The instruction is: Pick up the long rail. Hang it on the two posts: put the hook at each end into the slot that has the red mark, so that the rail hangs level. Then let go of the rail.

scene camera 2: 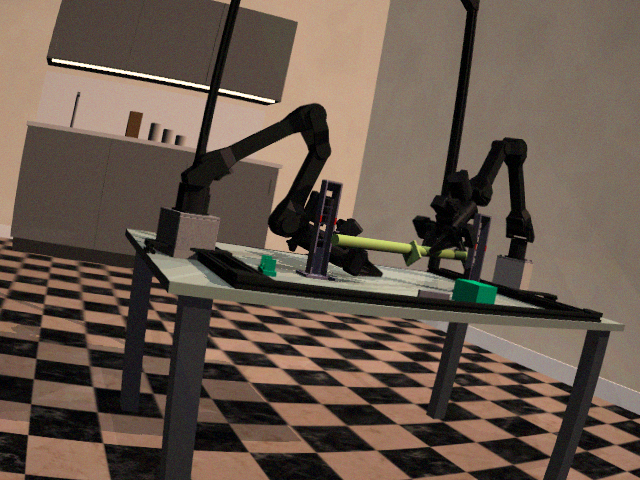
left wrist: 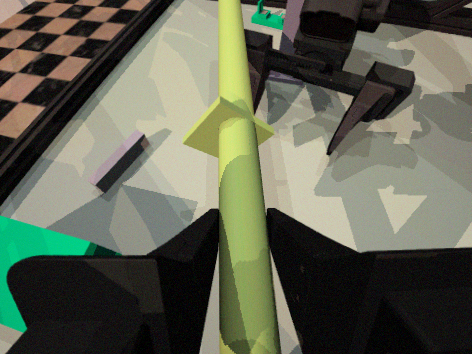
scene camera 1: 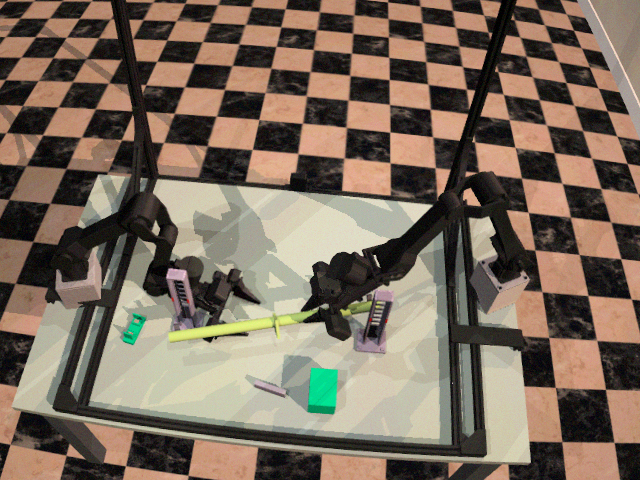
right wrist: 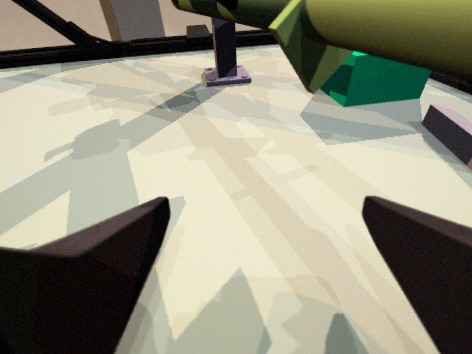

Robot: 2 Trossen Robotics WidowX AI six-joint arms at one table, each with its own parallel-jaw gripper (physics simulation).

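Frame: origin at the left arm's base, x ahead, y left, z up, level; metres.
Seen in the pictures: left gripper, between the fingertips: (scene camera 2: 425, 250) (left wrist: 242, 216) (scene camera 1: 302, 317) (right wrist: 254, 2); right gripper, between the fingertips: (scene camera 2: 375, 272) (left wrist: 285, 138) (scene camera 1: 254, 318) (right wrist: 264, 205); left arm's base, origin of its link: (scene camera 2: 516, 258) (scene camera 1: 504, 270); right arm's base, origin of its link: (scene camera 2: 189, 212) (scene camera 1: 75, 270).
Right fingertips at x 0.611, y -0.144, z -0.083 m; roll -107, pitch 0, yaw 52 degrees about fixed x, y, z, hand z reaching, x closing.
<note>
Offsets run from my right fingertips to a thing's top centre. "*": to the spot under its first point.
The long yellow-green rail @[dy +0.063, dx -0.032, dz +0.092 m] (scene camera 1: 232, 327) (scene camera 2: 377, 244) (left wrist: 237, 190) (right wrist: 380, 30) is held above the table, slanting across scene camera 1. My left gripper (scene camera 1: 311, 313) (left wrist: 242, 216) is shut on it, right of its square collar @[* dy +0.079, dx -0.030, dz +0.082 m] (scene camera 1: 277, 325) (scene camera 2: 413, 252). The left post (scene camera 1: 176, 275) (scene camera 2: 315, 258) and right post @[dy +0.148, dx -0.246, dz +0.188 m] (scene camera 1: 383, 295) (right wrist: 225, 50) stand upright with red-marked slots. The rail's left end shows in front of the left post in scene camera 1; its other end passes behind the right post. Hook seating is unclear. My right gripper (right wrist: 264, 205) is open and empty, low below the rail.
A green block @[dy +0.232, dx -0.080, dz +0.023 m] (scene camera 1: 323, 390) (scene camera 2: 474, 291) (left wrist: 40, 265) (right wrist: 385, 80) and a small purple bar @[dy +0.177, dx +0.026, dz -0.008 m] (scene camera 1: 269, 388) (left wrist: 120, 162) lie in front of the rail. A green bracket @[dy -0.085, dx +0.286, dz +0.007 m] (scene camera 1: 134, 329) (scene camera 2: 267, 265) lies left of the left post. A black frame (scene camera 1: 268, 432) borders the work area.
</note>
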